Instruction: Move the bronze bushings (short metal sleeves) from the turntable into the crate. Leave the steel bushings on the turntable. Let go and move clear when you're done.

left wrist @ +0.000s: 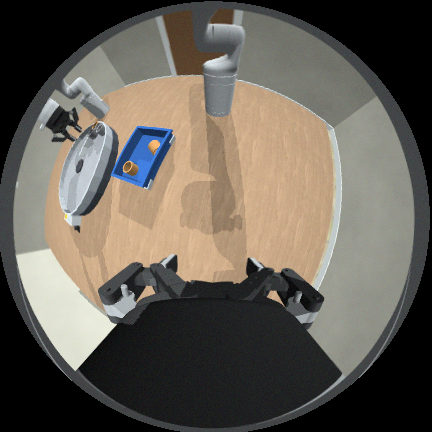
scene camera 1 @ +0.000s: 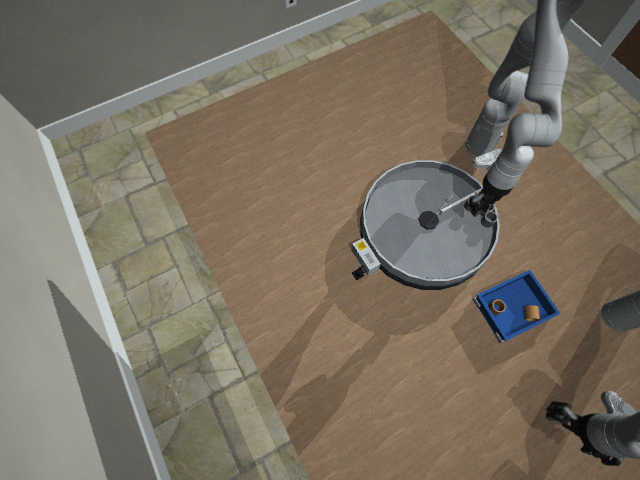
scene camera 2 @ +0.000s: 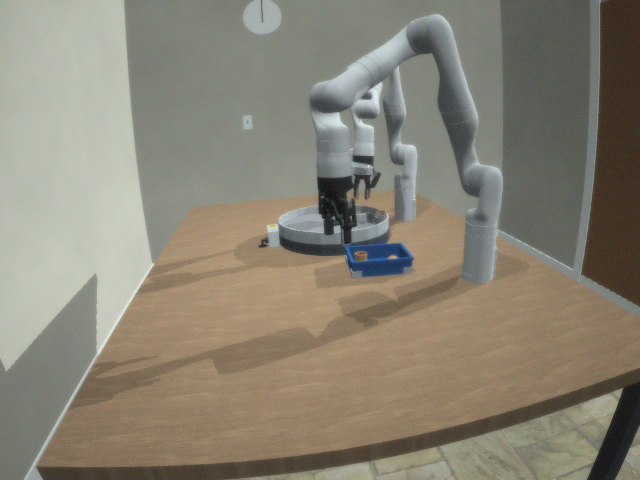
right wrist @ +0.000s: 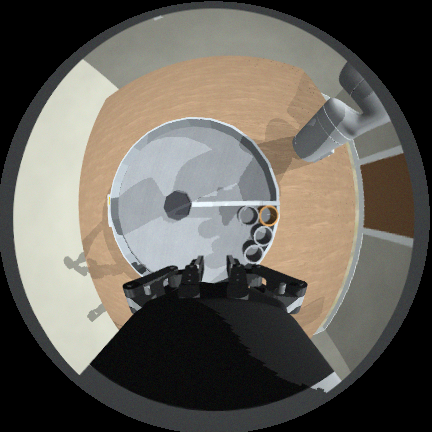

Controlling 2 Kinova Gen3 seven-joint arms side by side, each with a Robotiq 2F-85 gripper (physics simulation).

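Places are measured from the left arm's base along level axes (x ahead, y left, z up), in metres.
Pixels of known places: left gripper, fingertip midpoint: (left wrist: 211, 264) (scene camera 1: 566, 431) (scene camera 2: 337, 239); right gripper, fingertip midpoint: (left wrist: 78, 135) (scene camera 1: 478, 212) (scene camera 2: 361, 199) (right wrist: 214, 261); left arm's base, origin of the base link: (left wrist: 217, 108) (scene camera 1: 617, 316) (scene camera 2: 477, 277); right arm's base, origin of the base link: (left wrist: 103, 112) (scene camera 1: 478, 145) (scene camera 2: 405, 218) (right wrist: 304, 147).
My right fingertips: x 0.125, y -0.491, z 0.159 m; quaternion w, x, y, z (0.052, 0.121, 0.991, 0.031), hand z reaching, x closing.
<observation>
For each thing: its top centre in the pictures, then the offset to it from my right fingertips. "pt": a spot on its surface instead.
- bronze bushing, middle of its top: (right wrist: 268, 215) 0.103 m back, 0.032 m right, 0.067 m down
- blue crate, middle of its top: (scene camera 2: 378, 251) (left wrist: 137, 151) (scene camera 1: 518, 304) 0.084 m ahead, 0.260 m left, 0.109 m down
- upright, middle of its top: (scene camera 2: 360, 253) (scene camera 1: 499, 305) (left wrist: 126, 166) 0.126 m ahead, 0.225 m left, 0.115 m down
- thin white divider, surface spot: (right wrist: 225, 204) (scene camera 1: 458, 202) pt 0.032 m back, 0.071 m right, 0.077 m down
- dark hub, middle of its top: (right wrist: 175, 205) (scene camera 1: 429, 219) 0.070 m ahead, 0.099 m right, 0.098 m down
- white box with a yellow label, surface spot: (scene camera 1: 366, 256) pt 0.304 m ahead, 0.148 m right, 0.100 m down
The grey round turntable (scene camera 1: 408, 258) (scene camera 2: 310, 239) (right wrist: 145, 220) holds several steel bushings, three of them (right wrist: 240, 218) (right wrist: 254, 236) (right wrist: 244, 254) standing in a cluster by its rim. One bronze bushing (right wrist: 268, 224) stands among them, against the rim and beside the divider. The blue crate (scene camera 1: 516, 290) (scene camera 2: 382, 268) (left wrist: 142, 150) holds two bronze bushings, one upright (scene camera 1: 493, 310) (left wrist: 132, 170) and one on its side (scene camera 1: 531, 313) (left wrist: 154, 146). My right gripper (right wrist: 214, 261) (scene camera 2: 361, 195) is open and empty above the turntable. My left gripper (left wrist: 211, 264) (scene camera 2: 338, 236) is open and empty, away from the crate.
A thin white divider (right wrist: 225, 204) (scene camera 1: 460, 200) runs from the dark hub (right wrist: 177, 205) (scene camera 1: 428, 220) to the turntable rim. A white box with a yellow label (scene camera 1: 366, 256) (scene camera 2: 272, 235) sits at the turntable's outer edge. The left arm's base (scene camera 2: 478, 253) (left wrist: 220, 92) stands beyond the crate.
</observation>
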